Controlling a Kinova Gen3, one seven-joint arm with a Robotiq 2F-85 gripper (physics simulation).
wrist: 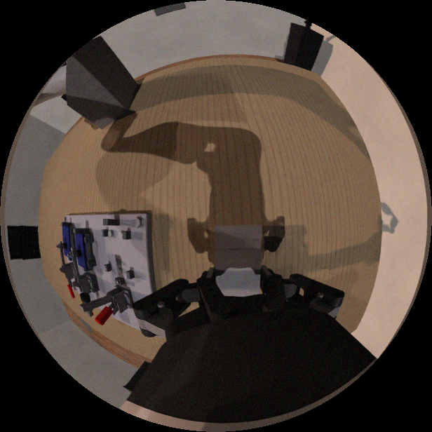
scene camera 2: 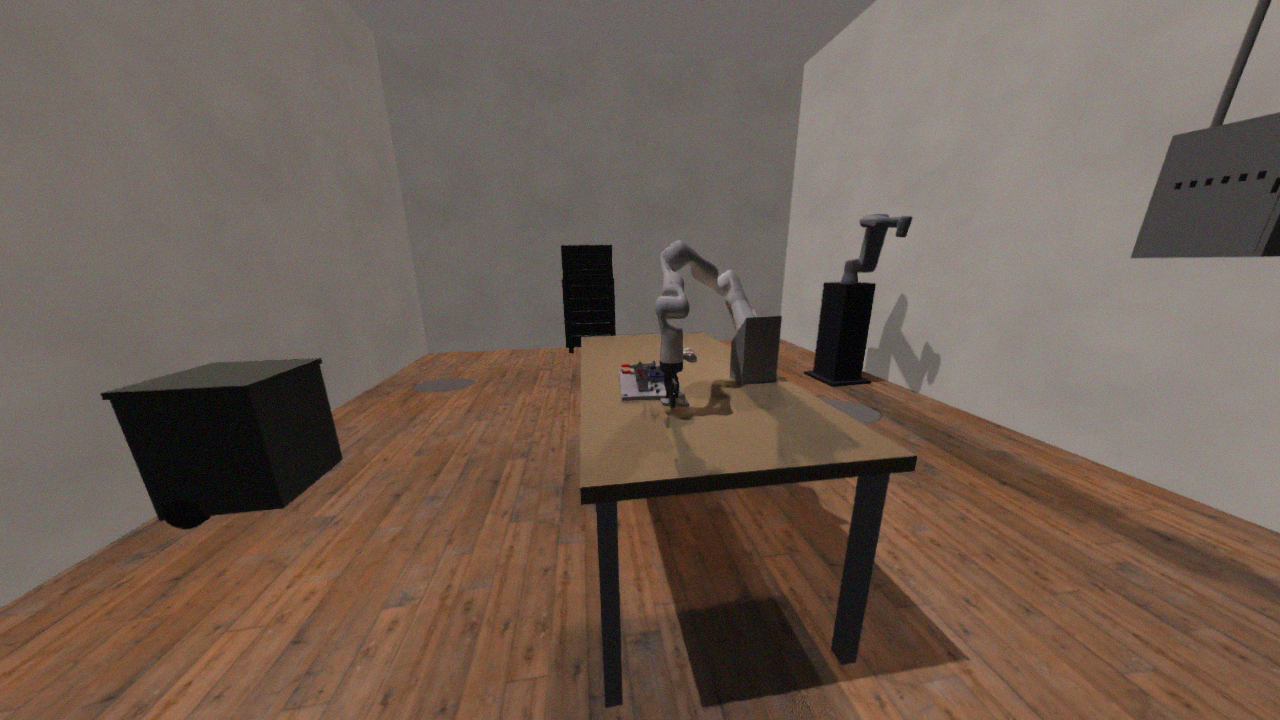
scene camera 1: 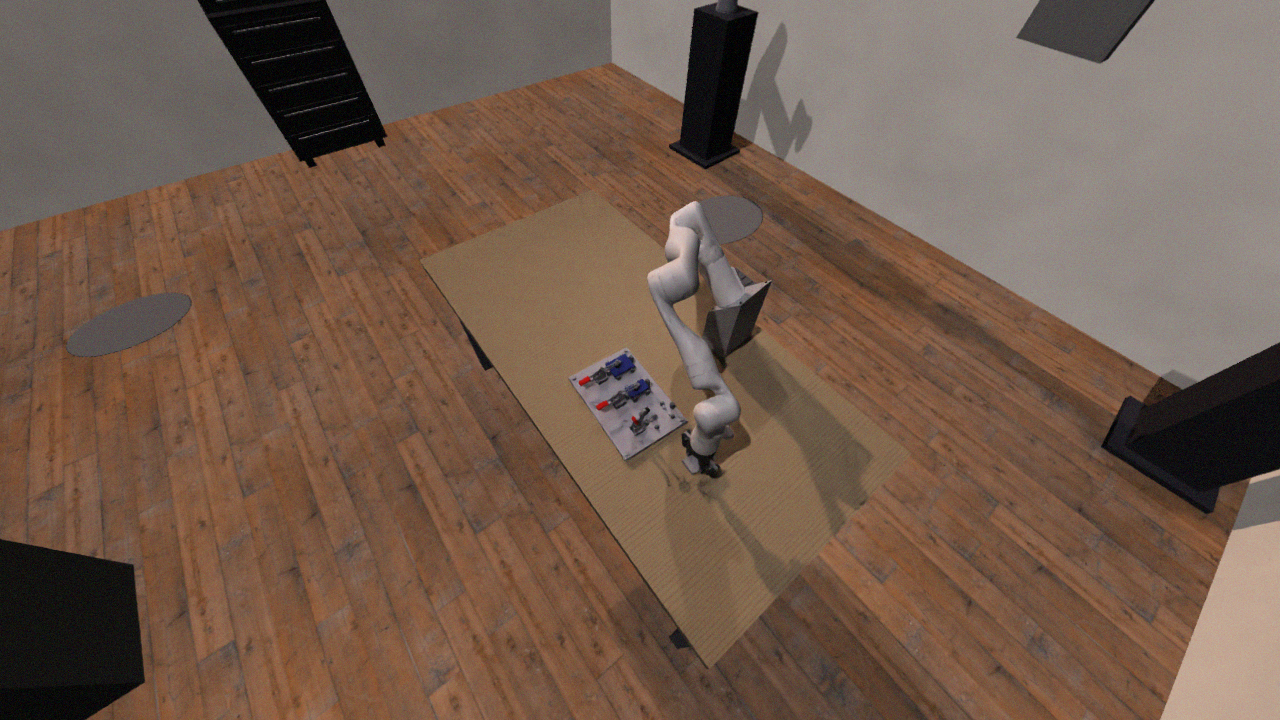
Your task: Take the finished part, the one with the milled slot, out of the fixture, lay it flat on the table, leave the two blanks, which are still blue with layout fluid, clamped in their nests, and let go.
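Places are measured from the arm's base along level axes (x ahead, y left, z up), in millimetres.
Where they show: gripper, fingertip midpoint: point(scene camera 2: 670, 405) point(scene camera 1: 695, 463); arm's base, origin of the base link: point(scene camera 2: 749, 332) point(scene camera 1: 730, 300).
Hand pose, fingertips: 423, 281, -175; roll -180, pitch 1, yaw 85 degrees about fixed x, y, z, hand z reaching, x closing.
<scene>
Things, the pixels of their top centre, and the offset from my fingertips, as dx, dy, dz. "pt": a spot on its surface instead. Level surfaces: height alone.
- finished part, middle of its top: point(scene camera 1: 699, 458) point(scene camera 2: 674, 400) -13, +2, +18
- fixture plate, surface spot: point(scene camera 1: 629, 450) pt +116, -160, -12
- table, its level: dz -27
The finished part point(scene camera 1: 691, 463) point(scene camera 2: 678, 401) point(wrist: 238, 240) is a grey block; a line crosses its face in the wrist view. My gripper point(scene camera 1: 700, 461) point(scene camera 2: 672, 397) point(wrist: 236, 273) is shut on it, low over the table beside the fixture plate point(scene camera 1: 629, 450) point(wrist: 137, 250). I cannot tell whether the part touches the table. One blue blank point(scene camera 1: 621, 365) point(wrist: 66, 239) and a second blue blank point(scene camera 1: 638, 388) point(wrist: 83, 250) sit in their nests under clamps. The third nest is empty, and its clamp point(wrist: 107, 302) has a red handle.
The table point(scene camera 1: 537, 268) point(scene camera 2: 716, 447) point(wrist: 320, 165) carries the fixture near one long edge. The grey arm mount point(scene camera 1: 735, 324) point(scene camera 2: 756, 349) point(wrist: 97, 82) stands near the opposite long edge. A dark pedestal point(scene camera 1: 713, 85) point(scene camera 2: 844, 331) stands on the floor beyond.
</scene>
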